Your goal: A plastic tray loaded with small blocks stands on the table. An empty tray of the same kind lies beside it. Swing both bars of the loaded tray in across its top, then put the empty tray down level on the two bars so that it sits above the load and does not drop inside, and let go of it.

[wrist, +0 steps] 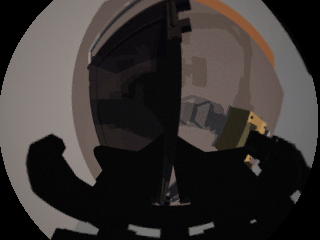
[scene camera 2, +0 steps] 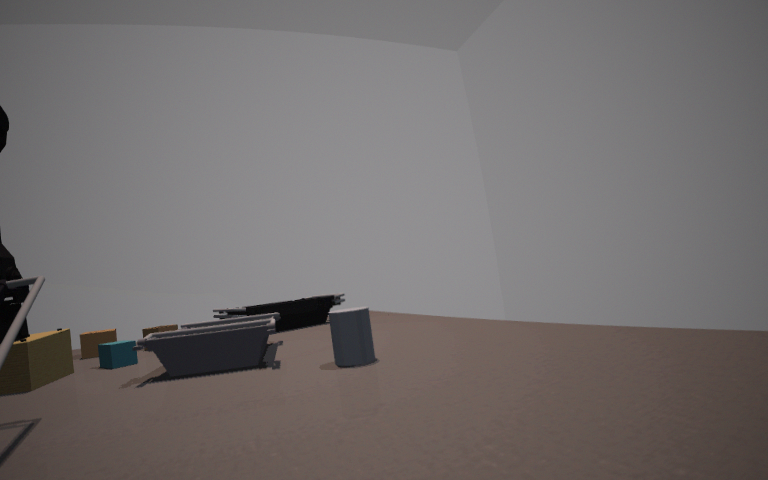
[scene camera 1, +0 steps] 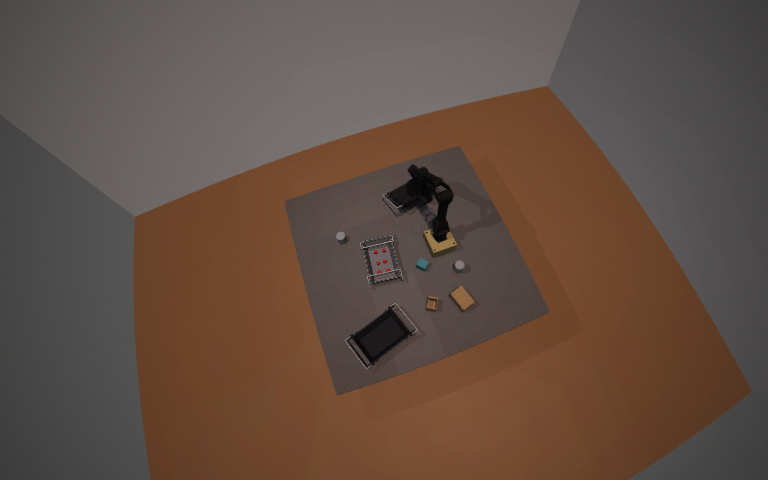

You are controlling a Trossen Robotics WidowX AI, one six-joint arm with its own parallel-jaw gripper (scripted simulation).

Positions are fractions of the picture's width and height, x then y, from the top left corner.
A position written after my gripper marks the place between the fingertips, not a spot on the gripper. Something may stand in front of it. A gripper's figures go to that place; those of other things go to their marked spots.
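My gripper (wrist: 0.52, 0.56) is 0.10 m from the lens; a black tray (wrist: 0.42, 0.35) is 0.14 m from the lens.
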